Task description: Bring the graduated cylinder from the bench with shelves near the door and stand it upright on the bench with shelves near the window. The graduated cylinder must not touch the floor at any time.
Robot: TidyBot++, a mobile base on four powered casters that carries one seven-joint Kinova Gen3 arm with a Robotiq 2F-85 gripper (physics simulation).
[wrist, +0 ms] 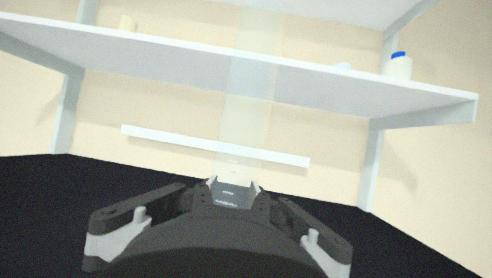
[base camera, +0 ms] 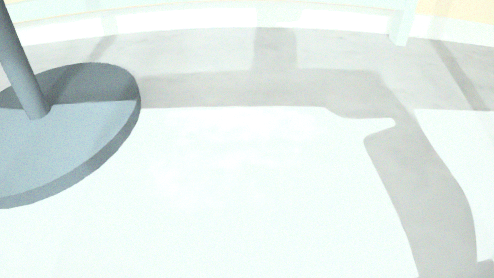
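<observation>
The graduated cylinder is a tall, see-through tube with white marks near its lower visible part. In the wrist view it rises from between the fingers, in front of the shelf and the wall, and looks roughly upright with a slight lean in the picture. My gripper is shut on the cylinder, a finger pad against each side. The cylinder's base is hidden behind the gripper body. The bench with shelves shows its black top below and its shelf behind the cylinder.
On the shelf stand a cream container, a pale low object and a white bottle with a blue cap. A white bar runs along the wall. In the base camera view a round grey stool base stands at the left.
</observation>
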